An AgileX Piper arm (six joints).
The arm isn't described. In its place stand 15 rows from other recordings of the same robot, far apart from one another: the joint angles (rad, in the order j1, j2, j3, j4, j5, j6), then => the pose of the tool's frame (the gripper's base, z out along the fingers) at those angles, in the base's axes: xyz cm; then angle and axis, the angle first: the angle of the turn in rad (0 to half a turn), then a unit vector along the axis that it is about.
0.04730 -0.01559 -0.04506 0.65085 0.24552 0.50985 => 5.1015 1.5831 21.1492 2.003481 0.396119 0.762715 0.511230
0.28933 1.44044 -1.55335 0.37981 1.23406 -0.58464 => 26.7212 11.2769 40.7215 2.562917 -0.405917 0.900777 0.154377
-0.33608 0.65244 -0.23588 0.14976 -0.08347 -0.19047 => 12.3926 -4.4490 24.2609 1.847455 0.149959 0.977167 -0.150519
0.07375 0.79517 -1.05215 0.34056 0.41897 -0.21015 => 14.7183 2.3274 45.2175 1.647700 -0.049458 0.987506 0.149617
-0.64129 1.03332 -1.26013 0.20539 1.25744 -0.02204 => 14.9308 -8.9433 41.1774 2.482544 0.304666 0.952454 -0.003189
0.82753 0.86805 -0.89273 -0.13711 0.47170 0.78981 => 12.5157 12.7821 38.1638 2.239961 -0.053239 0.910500 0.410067
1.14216 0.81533 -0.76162 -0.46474 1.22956 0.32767 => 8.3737 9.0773 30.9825 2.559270 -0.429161 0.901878 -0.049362
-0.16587 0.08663 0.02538 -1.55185 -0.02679 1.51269 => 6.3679 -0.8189 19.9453 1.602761 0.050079 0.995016 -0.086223
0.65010 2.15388 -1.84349 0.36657 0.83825 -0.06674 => 36.9397 31.1338 22.8352 2.757816 -0.260075 0.937680 0.230471
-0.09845 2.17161 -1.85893 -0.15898 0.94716 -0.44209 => 47.2853 -5.8455 21.6510 2.798578 -0.202264 0.971425 -0.124188
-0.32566 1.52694 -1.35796 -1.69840 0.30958 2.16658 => 33.6618 -14.2694 40.4688 1.618034 0.513155 0.853801 -0.087724
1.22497 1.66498 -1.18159 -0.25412 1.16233 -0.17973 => 12.3806 28.1676 23.5516 3.014550 -0.680040 0.726570 -0.098194
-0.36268 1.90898 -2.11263 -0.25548 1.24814 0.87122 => 38.0851 -16.7847 39.7842 2.486086 0.576061 0.815836 -0.050639
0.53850 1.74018 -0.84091 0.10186 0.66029 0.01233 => 24.0291 15.0159 13.7643 3.065043 -0.222278 0.973930 0.045310
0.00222 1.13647 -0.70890 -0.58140 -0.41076 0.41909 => 24.8637 2.0508 33.3219 1.564737 -0.173108 0.983660 0.049460
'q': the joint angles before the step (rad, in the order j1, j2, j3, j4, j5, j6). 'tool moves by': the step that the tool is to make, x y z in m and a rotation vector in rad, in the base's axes. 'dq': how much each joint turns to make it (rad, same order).
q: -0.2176 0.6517 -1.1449 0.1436 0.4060 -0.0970
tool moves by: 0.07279 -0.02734 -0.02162 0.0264 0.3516 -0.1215
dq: 0.0000 0.2449 -0.0881 -0.2578 0.1918 0.1763
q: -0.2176 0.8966 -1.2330 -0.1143 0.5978 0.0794
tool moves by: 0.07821 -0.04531 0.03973 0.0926 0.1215 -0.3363
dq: 0.0000 0.3946 -0.4667 -0.3700 0.3024 0.3721
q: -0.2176 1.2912 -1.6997 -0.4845 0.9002 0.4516
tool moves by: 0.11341 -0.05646 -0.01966 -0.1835 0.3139 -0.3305
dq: 0.0001 0.5447 -0.5740 -0.3537 0.3346 -0.0555
